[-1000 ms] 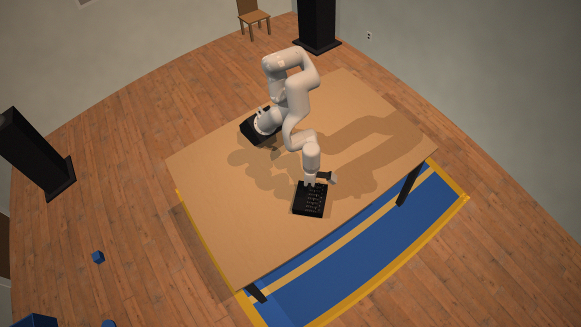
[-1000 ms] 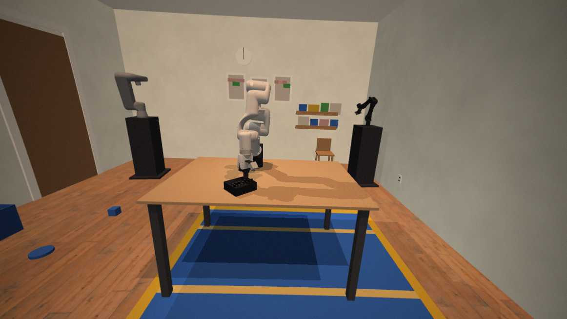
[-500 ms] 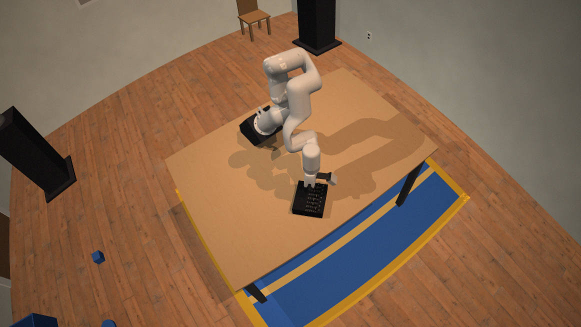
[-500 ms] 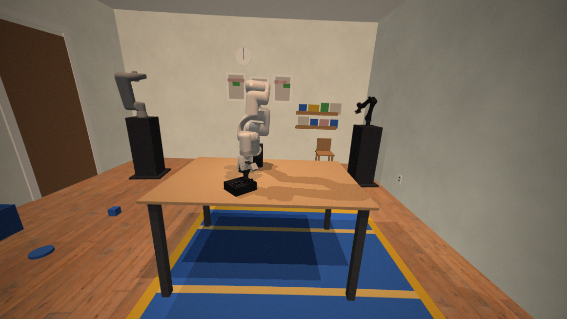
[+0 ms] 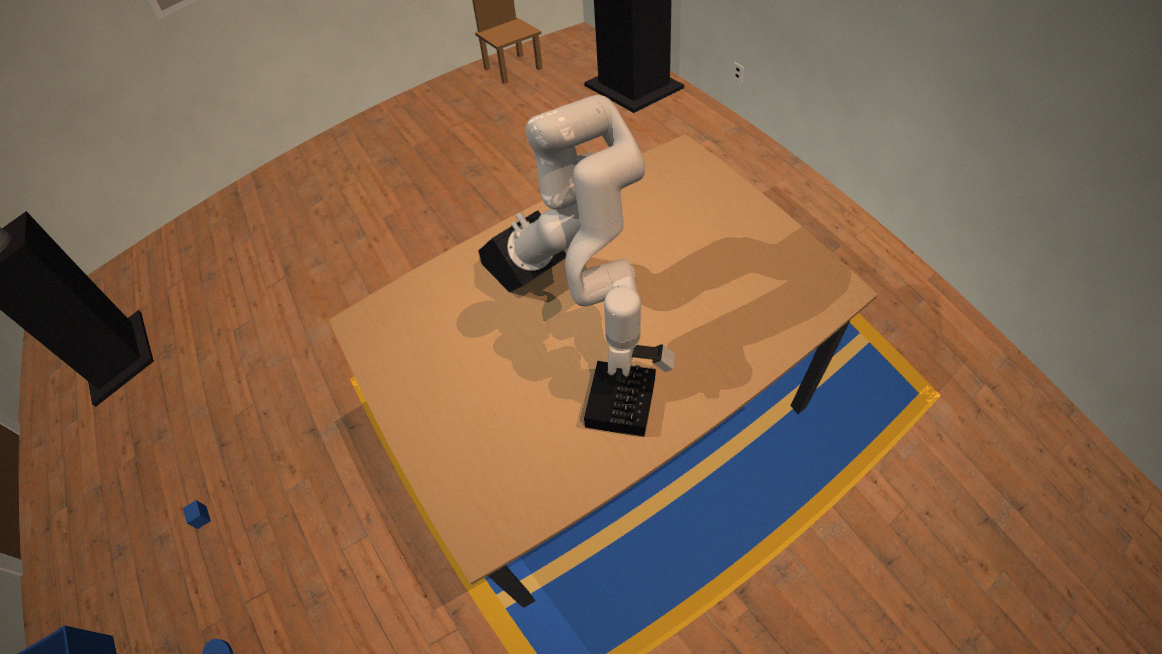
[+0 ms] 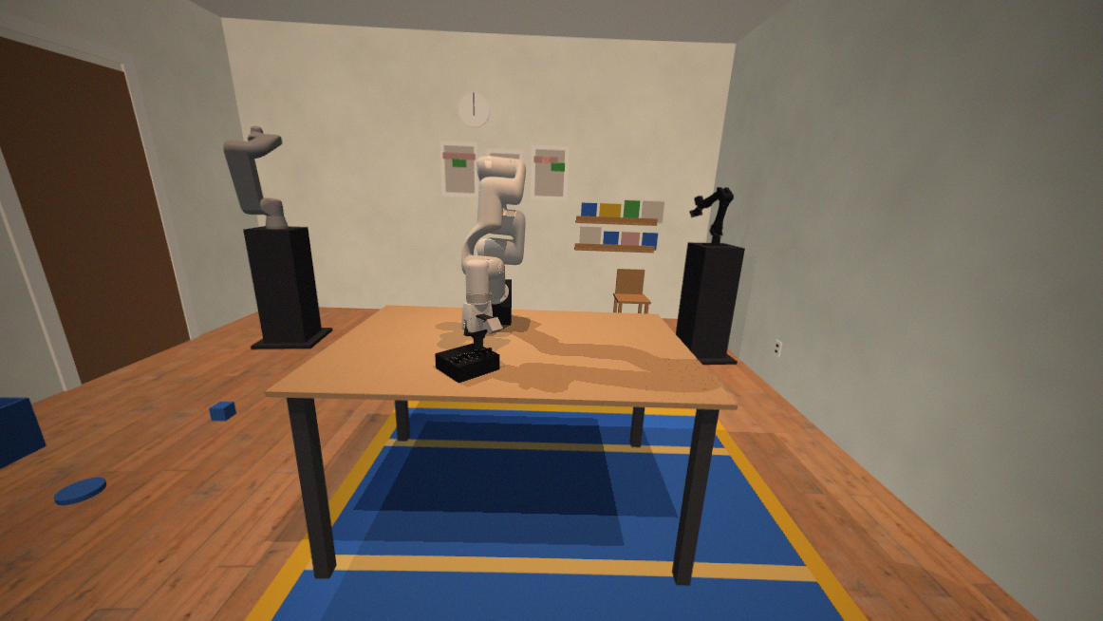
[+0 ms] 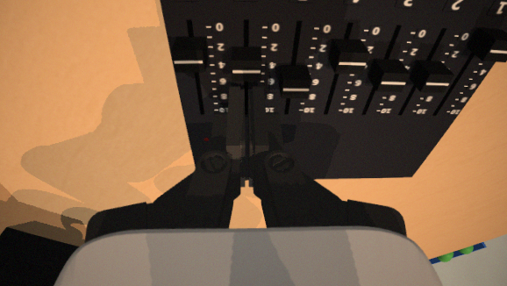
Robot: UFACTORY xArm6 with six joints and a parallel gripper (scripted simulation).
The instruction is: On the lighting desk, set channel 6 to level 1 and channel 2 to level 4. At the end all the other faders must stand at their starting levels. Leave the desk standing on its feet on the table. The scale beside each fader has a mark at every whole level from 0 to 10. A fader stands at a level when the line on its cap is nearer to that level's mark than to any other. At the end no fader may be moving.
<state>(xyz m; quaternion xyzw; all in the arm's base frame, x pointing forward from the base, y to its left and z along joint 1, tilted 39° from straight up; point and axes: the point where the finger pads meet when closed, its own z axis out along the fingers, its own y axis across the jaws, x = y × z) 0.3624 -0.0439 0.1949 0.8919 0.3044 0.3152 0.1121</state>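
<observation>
My gripper is now 20 mm short of the channel 6 fader cap, 20 mm to the right of it and 10 mm above it. Also, from my hand: channel 2 fader cap 70 mm ahead, 60 mm to the right, 10 mm below.
</observation>
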